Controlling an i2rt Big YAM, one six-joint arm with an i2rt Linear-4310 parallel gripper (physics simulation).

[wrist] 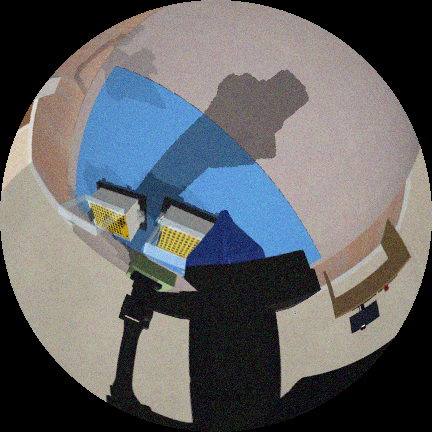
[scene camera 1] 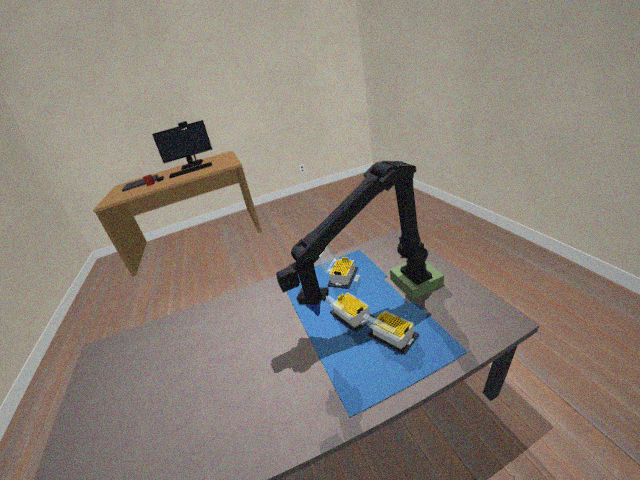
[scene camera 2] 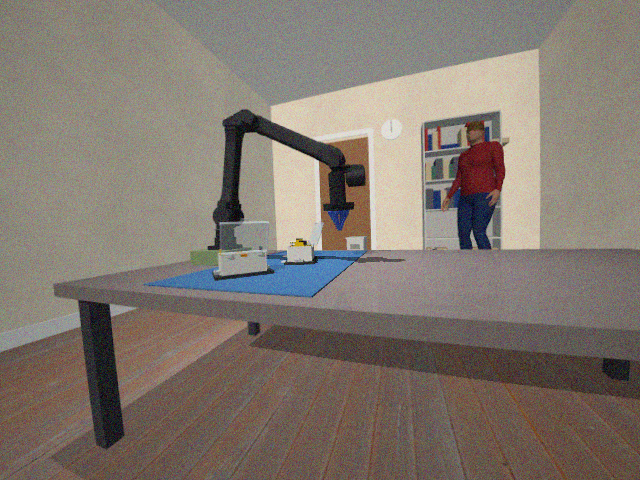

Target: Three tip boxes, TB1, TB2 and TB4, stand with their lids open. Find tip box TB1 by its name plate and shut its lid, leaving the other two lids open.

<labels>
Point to a clear lid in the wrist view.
171,241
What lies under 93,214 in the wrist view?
A clear lid.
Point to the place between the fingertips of my gripper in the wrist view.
224,214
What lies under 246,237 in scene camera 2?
A clear lid.
</labels>
